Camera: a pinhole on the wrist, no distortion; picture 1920 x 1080 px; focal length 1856.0 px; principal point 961.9 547.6 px. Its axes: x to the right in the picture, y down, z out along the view. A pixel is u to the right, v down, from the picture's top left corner.
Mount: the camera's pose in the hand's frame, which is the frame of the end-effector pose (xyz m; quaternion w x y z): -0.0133 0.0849 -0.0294 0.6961 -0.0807 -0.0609 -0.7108
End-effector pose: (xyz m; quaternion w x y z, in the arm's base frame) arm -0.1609 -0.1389 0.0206 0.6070 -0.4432 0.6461 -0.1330
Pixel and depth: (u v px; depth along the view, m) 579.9 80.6 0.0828
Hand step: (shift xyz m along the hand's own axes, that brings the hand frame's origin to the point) -0.0313 0.1186 0.0488
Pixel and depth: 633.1 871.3 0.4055
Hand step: 0.0708 0.2343 0.3517
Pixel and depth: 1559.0 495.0 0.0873
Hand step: -0.0137 0.0748 0.0618
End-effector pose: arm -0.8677 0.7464 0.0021 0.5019 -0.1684 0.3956 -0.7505
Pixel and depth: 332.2 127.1 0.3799
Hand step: -0.0856 0.2888 0.3192
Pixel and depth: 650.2 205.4 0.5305
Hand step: -0.0936 0.2800 0.4750
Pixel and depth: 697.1 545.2 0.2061
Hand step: -0.0069 0.1547 0.1666
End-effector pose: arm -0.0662 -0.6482 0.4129 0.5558 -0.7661 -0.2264 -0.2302
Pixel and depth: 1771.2 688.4 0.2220
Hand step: 0.0084 0.0338 0.2069
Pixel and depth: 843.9 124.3 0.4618
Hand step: -0.1042 0.2080 0.4198
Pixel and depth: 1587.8 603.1 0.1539
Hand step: -0.0050 0.0646 0.1316
